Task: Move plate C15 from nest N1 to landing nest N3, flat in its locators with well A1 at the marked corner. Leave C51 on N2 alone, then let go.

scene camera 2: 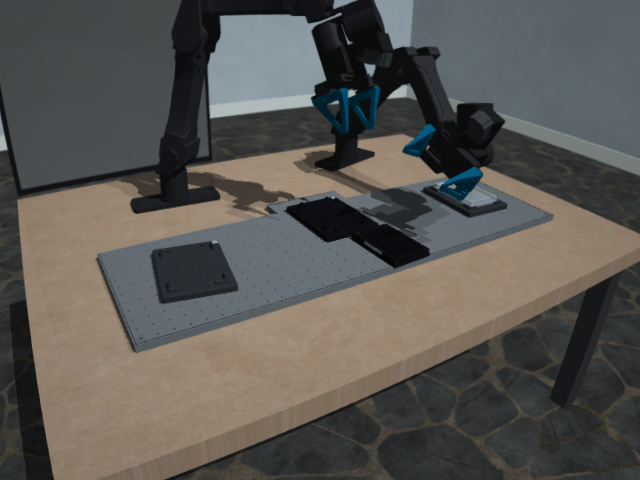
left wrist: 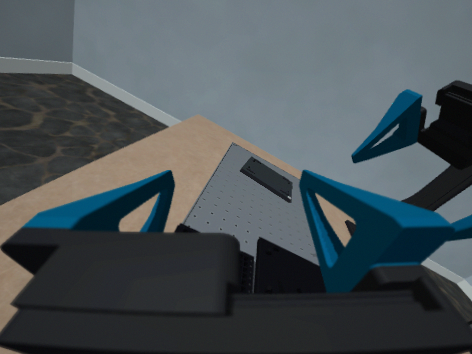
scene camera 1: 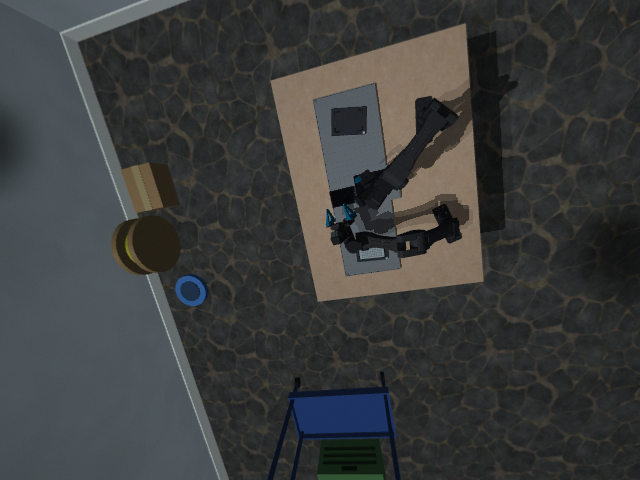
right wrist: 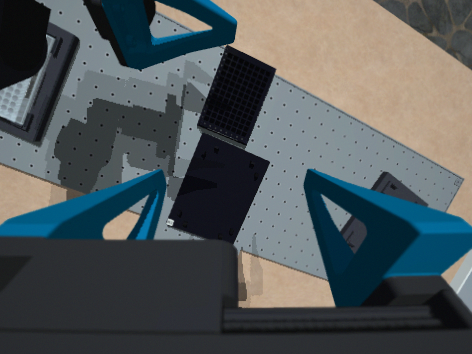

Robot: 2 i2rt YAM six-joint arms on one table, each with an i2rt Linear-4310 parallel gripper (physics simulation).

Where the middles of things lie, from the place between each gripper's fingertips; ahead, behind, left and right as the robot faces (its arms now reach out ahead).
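Labels:
There's the black gridded tray (scene camera 2: 392,246), and my right hand is 10 mm to the right of it, 100 mm short of it and 190 mm above it. Then there's the black nest (scene camera 2: 185,272), which from my right hand is 30 mm behind, 330 mm to the right and 190 mm below.
As for my left hand, the black gridded tray is 2 cm to the right of it, 4 cm behind it and 16 cm below it. The black nest, going from my left hand again, is 16 cm behind, 36 cm to the right and 15 cm below.

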